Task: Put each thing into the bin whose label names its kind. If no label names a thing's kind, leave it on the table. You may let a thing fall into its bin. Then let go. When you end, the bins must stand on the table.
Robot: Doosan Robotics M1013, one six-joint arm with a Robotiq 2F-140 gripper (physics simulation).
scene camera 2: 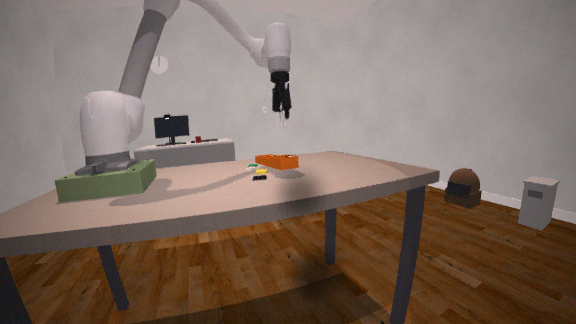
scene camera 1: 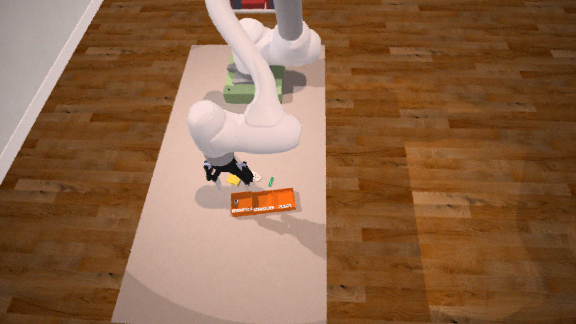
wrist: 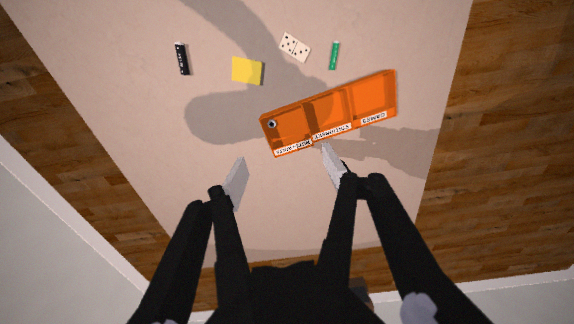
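Seen in the pictures: gripper, fingertip midpoint: [scene camera 2: 282, 127] [scene camera 1: 234, 187] [wrist: 284, 159]; arm's base, link origin: [scene camera 2: 109, 168].
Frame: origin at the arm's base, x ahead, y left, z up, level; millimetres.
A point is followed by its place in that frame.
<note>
The orange three-bin tray [scene camera 1: 272, 193] @[x 616, y 166, z -65 mm] [scene camera 2: 287, 162] @[x 677, y 11, z -46 mm] [wrist: 350, 104] @[x 643, y 176, z -40 mm] stands on the table. Its labels, upside down in the wrist view, read nuts+bolts, stationery and games. A small metal nut [scene camera 1: 236, 201] @[x 666, y 25, z -58 mm] [wrist: 271, 123] @[x 664, y 23, z -57 mm] lies in the nuts+bolts bin. A yellow pad [scene camera 1: 233, 179] @[x 566, y -7, z -63 mm] [scene camera 2: 261, 171] @[x 561, y -30, z -62 mm] [wrist: 246, 70] @[x 564, y -7, z -62 mm], a white domino [scene camera 1: 256, 176] @[x 543, y 88, z -66 mm] [wrist: 295, 47] @[x 540, y 85, z -65 mm], a green battery [scene camera 1: 271, 181] @[x 562, y 155, z -63 mm] [scene camera 2: 253, 165] @[x 564, y 147, z -67 mm] [wrist: 334, 55] @[x 560, y 152, z -62 mm] and a black battery [scene camera 2: 259, 178] @[x 533, y -123, z -66 mm] [wrist: 182, 59] @[x 534, y -112, z -59 mm] lie on the table. My gripper [scene camera 1: 233, 187] @[x 674, y 47, z 95 mm] [scene camera 2: 281, 122] @[x 674, y 47, z 95 mm] [wrist: 284, 159] @[x 674, y 47, z 95 mm] is open and empty, well above the tray's nuts+bolts end.
The arm's green base block [scene camera 1: 240, 93] @[x 143, y -41, z -2 mm] [scene camera 2: 107, 182] @[x 42, y -132, z -26 mm] stands at one end of the table [scene camera 1: 225, 270] @[x 936, y 30, z -72 mm] [scene camera 2: 200, 205] @[x 342, y -315, z -72 mm]. The small objects lie between it and the tray. A desk with a monitor [scene camera 2: 171, 126] stands in the background.
</note>
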